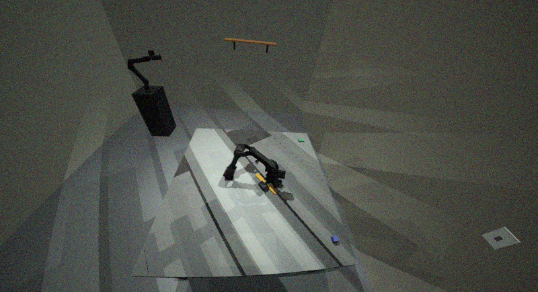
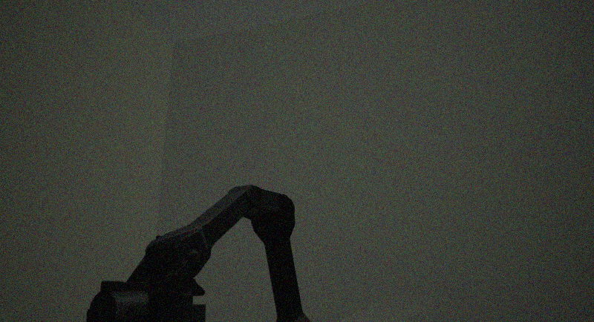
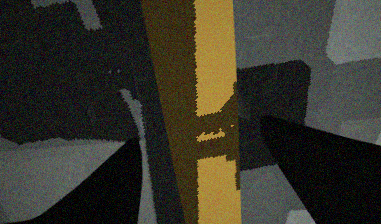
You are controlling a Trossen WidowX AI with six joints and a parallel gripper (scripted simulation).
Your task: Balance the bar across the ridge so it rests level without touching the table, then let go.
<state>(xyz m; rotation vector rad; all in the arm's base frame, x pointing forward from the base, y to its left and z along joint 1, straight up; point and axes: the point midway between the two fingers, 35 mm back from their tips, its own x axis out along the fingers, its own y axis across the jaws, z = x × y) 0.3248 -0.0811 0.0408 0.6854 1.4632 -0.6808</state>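
My gripper tip is now 20 mm to the right of the bar and 20 mm past it. Also, from my gripper tip: green block (580 mm to the left, 420 mm ahead); blue block (420 mm to the right, 420 mm ahead, 10 mm above).
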